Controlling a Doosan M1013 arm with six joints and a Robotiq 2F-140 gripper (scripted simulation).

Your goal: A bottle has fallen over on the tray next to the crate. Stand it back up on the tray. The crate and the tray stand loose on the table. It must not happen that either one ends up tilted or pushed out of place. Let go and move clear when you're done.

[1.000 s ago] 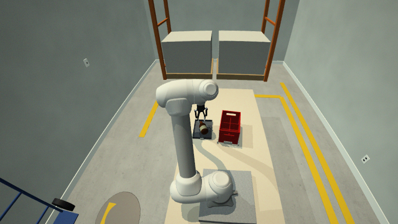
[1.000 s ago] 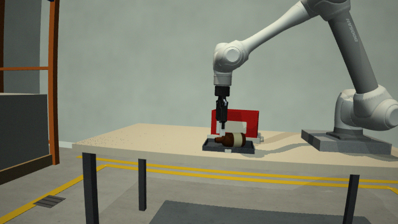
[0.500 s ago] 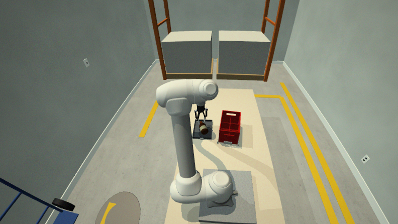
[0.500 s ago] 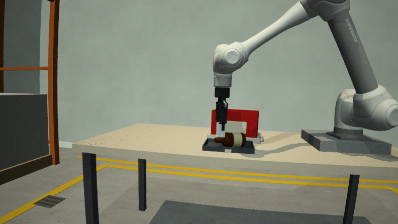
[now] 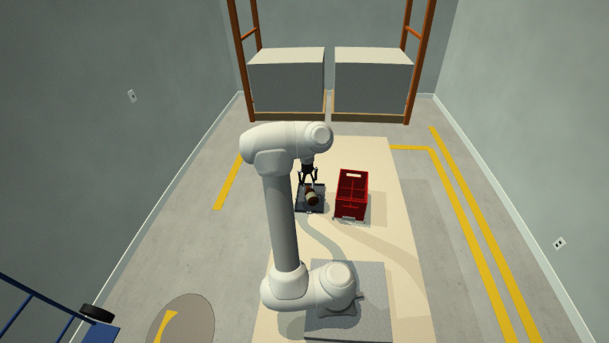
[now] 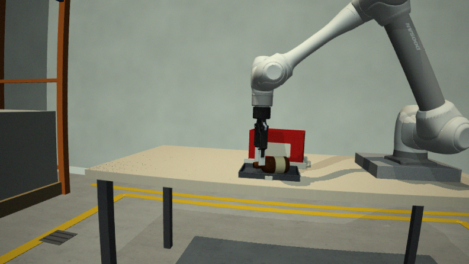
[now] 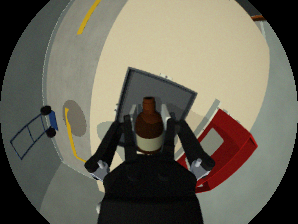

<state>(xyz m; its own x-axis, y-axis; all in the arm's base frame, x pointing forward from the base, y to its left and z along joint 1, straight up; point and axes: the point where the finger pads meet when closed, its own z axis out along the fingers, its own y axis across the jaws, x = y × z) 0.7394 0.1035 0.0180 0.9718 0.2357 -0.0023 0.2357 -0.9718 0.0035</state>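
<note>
Right now the bottle is 5 cm behind my hand, 4 cm below it and 1 cm to the right of it. The rest, counted from my hand: tray: 7 cm below, 5 cm behind, 1 cm to the right; red crate: 28 cm to the right, 11 cm behind, 1 cm above.
</note>
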